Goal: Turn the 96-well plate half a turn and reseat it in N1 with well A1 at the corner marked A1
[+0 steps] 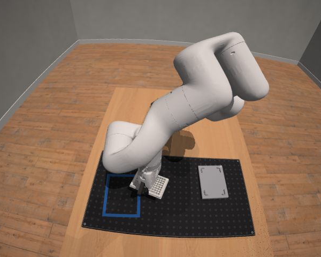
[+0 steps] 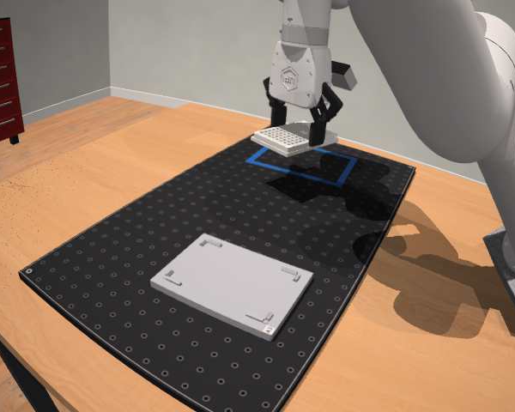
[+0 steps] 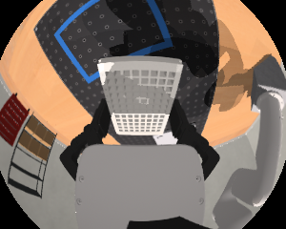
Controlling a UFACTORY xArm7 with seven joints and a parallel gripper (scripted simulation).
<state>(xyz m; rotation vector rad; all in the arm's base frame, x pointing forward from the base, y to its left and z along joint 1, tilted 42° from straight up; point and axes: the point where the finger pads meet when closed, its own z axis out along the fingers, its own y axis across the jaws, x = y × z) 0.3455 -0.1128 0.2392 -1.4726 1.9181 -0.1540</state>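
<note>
The grey plate nest N1 lies 11 cm behind my hand, 26 cm to the left of it and 10 cm below it. Round my hand: white 96-well plate (1 cm below); A1 label (20 cm behind, 30 cm to the left, 9 cm below).
</note>
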